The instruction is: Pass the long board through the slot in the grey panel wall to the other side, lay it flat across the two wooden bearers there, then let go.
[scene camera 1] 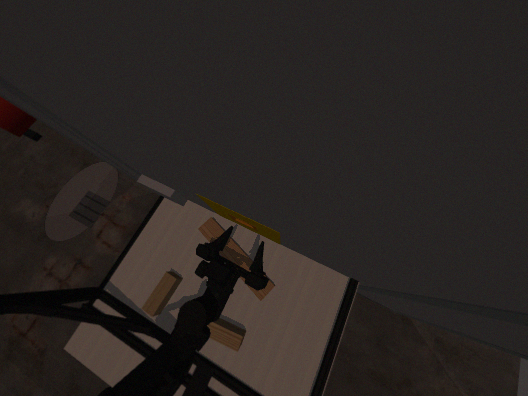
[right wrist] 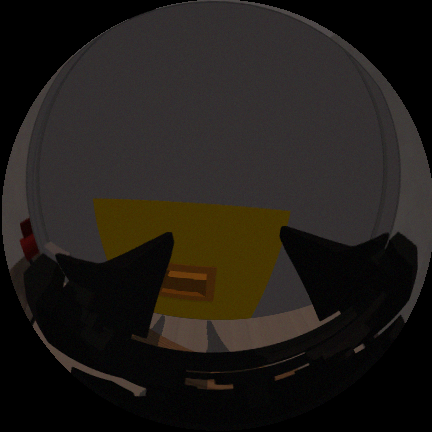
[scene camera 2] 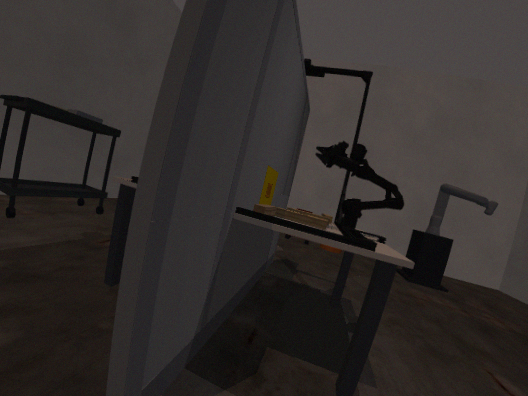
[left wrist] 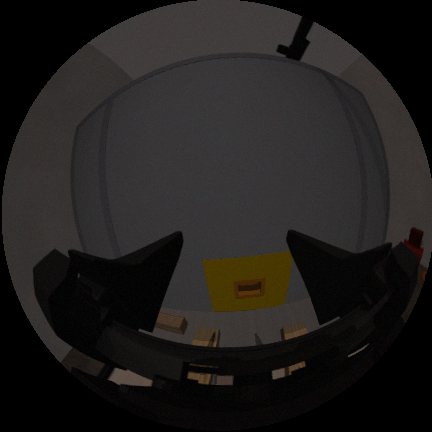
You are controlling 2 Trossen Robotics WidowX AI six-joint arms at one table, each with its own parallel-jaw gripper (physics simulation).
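Pixels of known places: left gripper, fingertip midpoint: (scene camera 2: 316, 150) (left wrist: 235, 236); right gripper, fingertip midpoint: (scene camera 1: 247, 233) (right wrist: 227, 234); left arm's base, origin of the base link: (scene camera 2: 347, 227); right arm's base, origin of the base link: (scene camera 1: 180, 363).
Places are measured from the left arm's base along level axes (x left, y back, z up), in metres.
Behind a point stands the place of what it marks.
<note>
The long board (scene camera 1: 213, 229) @[y -0.540, x -0.105, z 0.020 m] (right wrist: 171, 344) @[y -0.553, x -0.015, z 0.020 m] lies diagonally on the table in scene camera 1, partly hidden beneath my right gripper (scene camera 1: 247, 236) @[y -0.517, x 0.043, z 0.184 m] (right wrist: 227, 232) @[y -0.517, x 0.043, z 0.184 m], which is open and empty above it. My left gripper (scene camera 2: 318, 152) @[y -0.237, x 0.027, z 0.332 m] (left wrist: 235, 236) @[y -0.237, x 0.027, z 0.332 m] is open and empty, high above the other table. The grey panel wall (scene camera 1: 300, 125) @[y -0.482, x 0.134, z 0.598 m] (scene camera 2: 225, 150) @[y -0.433, x 0.552, z 0.162 m] (left wrist: 225, 150) @[y -0.433, x 0.024, z 0.467 m] (right wrist: 215, 125) @[y -0.482, x 0.027, z 0.278 m] carries a yellow plate (scene camera 2: 270, 180) @[y -0.433, x 0.008, z 0.139 m] (left wrist: 220, 272) @[y -0.431, x 0.073, z 0.156 m] (right wrist: 225, 230) @[y -0.483, x 0.046, z 0.173 m] around the slot (left wrist: 249, 288) (right wrist: 190, 285) @[y -0.465, x 0.004, z 0.062 m]. Two wooden bearers (left wrist: 205, 336) @[y -0.311, x 0.119, z 0.019 m] (left wrist: 294, 330) @[y -0.299, x -0.113, z 0.019 m] show low in the left wrist view, partly hidden by the gripper.
On the board's table lie two shorter wooden blocks (scene camera 1: 163, 292) @[y -0.777, x -0.144, z 0.025 m] (scene camera 1: 227, 334) @[y -0.776, x 0.092, z 0.044 m]. Another small block (scene camera 2: 264, 209) @[y -0.339, x 0.350, z 0.016 m] (left wrist: 171, 322) @[y -0.341, x 0.227, z 0.025 m] lies near the wall on the left arm's table. Black edge rails (scene camera 1: 340, 330) @[y -0.631, x 0.374, z 0.001 m] (scene camera 2: 300, 228) @[y -0.200, x 0.374, z -0.012 m] line the tables. A black camera post (scene camera 2: 363, 110) @[y -0.022, x -0.342, z 0.747 m] stands behind the left arm.
</note>
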